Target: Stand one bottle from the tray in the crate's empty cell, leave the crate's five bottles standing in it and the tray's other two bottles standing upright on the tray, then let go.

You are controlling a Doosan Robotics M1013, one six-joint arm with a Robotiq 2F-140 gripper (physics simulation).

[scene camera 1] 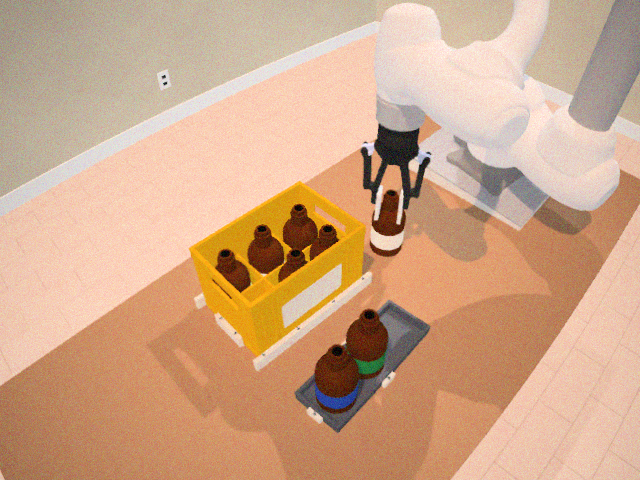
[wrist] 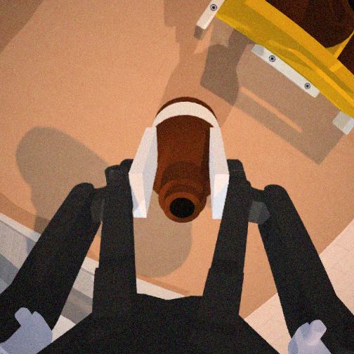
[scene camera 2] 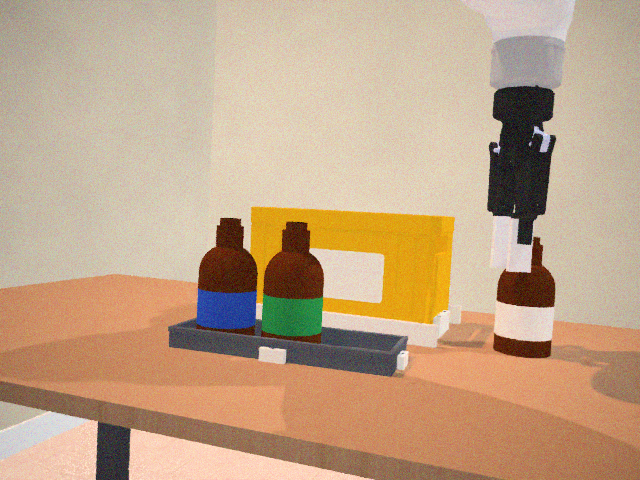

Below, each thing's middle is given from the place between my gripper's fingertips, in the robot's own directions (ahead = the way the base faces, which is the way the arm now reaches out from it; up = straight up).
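The white strip (scene camera 2: 426, 335) is what I look at, and my gripper is 24 cm short of it, 6 cm to the right of it and 10 cm above it. Counted from my hand, the green-labelled bottle (scene camera 2: 292, 308) is 19 cm to the left of it, 22 cm ahead of it and 3 cm below it.
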